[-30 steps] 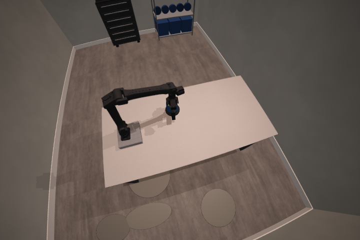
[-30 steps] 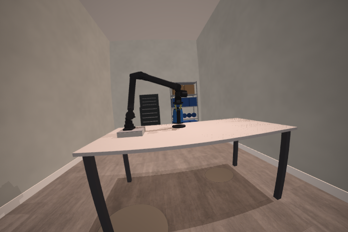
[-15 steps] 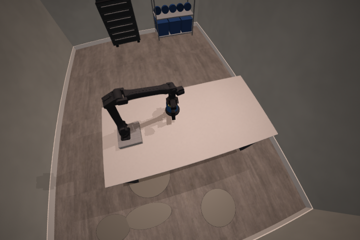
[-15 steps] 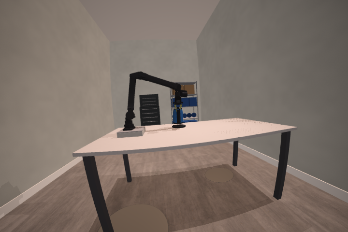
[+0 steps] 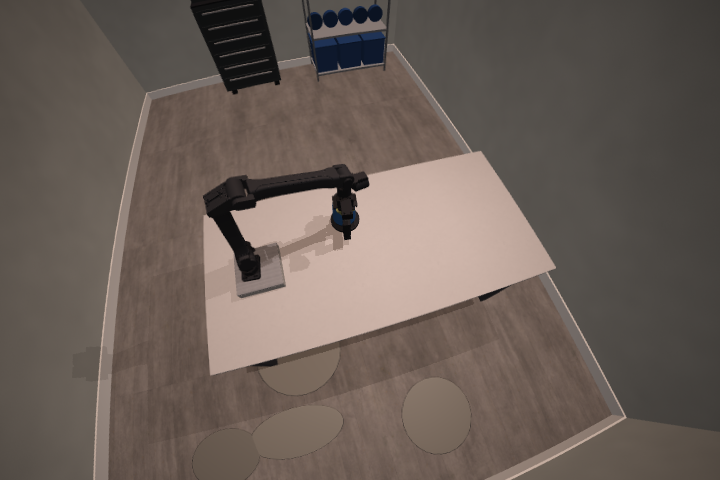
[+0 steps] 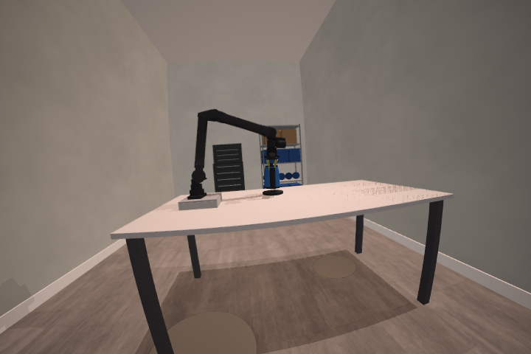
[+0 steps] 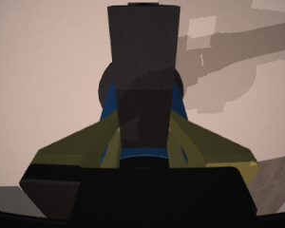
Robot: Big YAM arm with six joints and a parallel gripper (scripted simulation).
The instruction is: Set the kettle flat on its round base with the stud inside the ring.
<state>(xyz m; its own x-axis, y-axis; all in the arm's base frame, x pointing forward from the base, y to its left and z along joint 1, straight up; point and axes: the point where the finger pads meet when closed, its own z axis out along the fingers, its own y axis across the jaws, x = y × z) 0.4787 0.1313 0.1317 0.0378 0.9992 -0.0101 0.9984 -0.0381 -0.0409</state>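
Right now my hand is 5 cm above the blue kettle and 3 cm to the right of it. Round my hand: round black base (17 cm below, 7 cm to the left).
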